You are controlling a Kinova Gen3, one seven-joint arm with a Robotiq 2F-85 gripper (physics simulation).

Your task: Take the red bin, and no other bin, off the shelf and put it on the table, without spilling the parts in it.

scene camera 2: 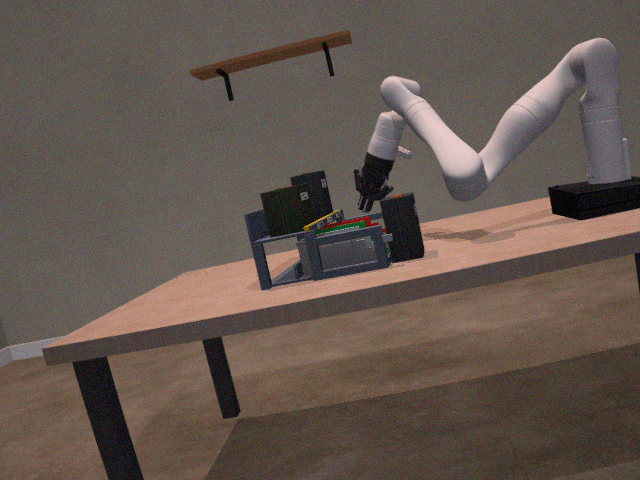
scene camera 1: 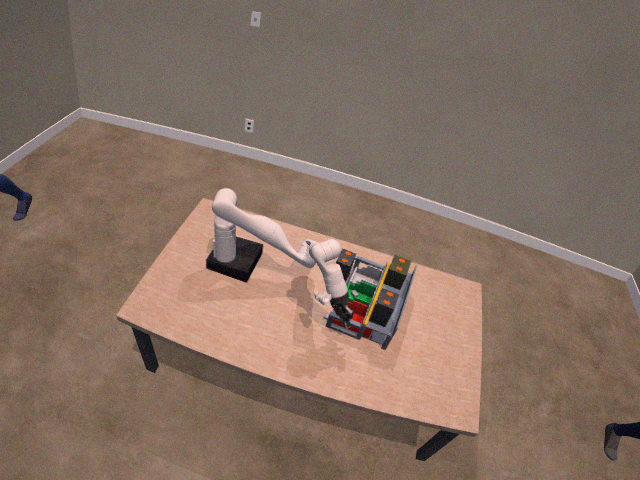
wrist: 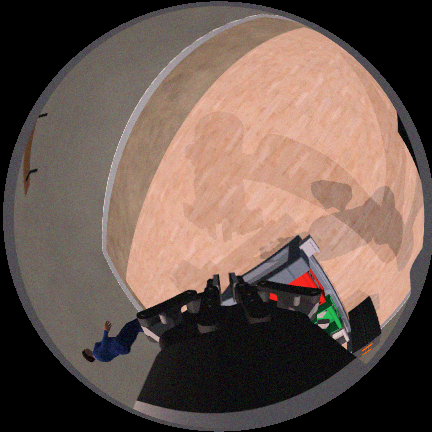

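Pixels of known places: gripper, fingertip midpoint: (scene camera 2: 363, 210) (scene camera 1: 347, 326) (wrist: 224, 280); arm's base, link origin: (scene camera 2: 608, 180) (scene camera 1: 225, 255).
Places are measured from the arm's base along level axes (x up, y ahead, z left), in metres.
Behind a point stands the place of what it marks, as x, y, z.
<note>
The red bin (scene camera 1: 359, 308) {-0.007, 0.624, -0.047} (scene camera 2: 350, 221) {0.020, 0.629, -0.143} (wrist: 304, 281) {-0.049, 0.555, -0.080} sits in the front slot of the grey-blue shelf rack (scene camera 1: 398, 309) {0.044, 0.781, -0.035} (scene camera 2: 257, 238) {0.048, 0.811, 0.163} (wrist: 278, 264) {-0.042, 0.563, -0.141}, next to a green bin (scene camera 1: 362, 290) {-0.026, 0.619, 0.074} (wrist: 328, 312) {-0.049, 0.564, 0.037}. My gripper (scene camera 1: 343, 311) (scene camera 2: 366, 206) {0.037, 0.593, -0.191} (wrist: 224, 280) {0.037, 0.593, -0.191} hangs at the rack's front corner on the robot's side, at the red bin's edge. Its fingers are almost together. In the wrist view the tips lie over the rack's grey frame, with the red bin just to their right. I see nothing held between them.
A grey bin (scene camera 1: 367, 272) {-0.021, 0.620, 0.187} (scene camera 2: 347, 252) {-0.016, 0.629, 0.189} takes the third slot. Dark boxes with orange marks (scene camera 1: 398, 271) {0.140, 0.734, 0.083} (scene camera 1: 385, 307) {0.157, 0.706, -0.144} (scene camera 2: 288, 210) {0.092, 0.731, 0.177} stand on the rack's far side, and another (scene camera 1: 346, 259) {0.071, 0.510, 0.131} (scene camera 2: 403, 228) {0.009, 0.508, 0.190} stands on the table (scene camera 1: 223, 314) {-0.058, 0.103, -0.261}. The robot base (scene camera 1: 234, 259) {0.004, 0.048, -0.010} is at the left.
</note>
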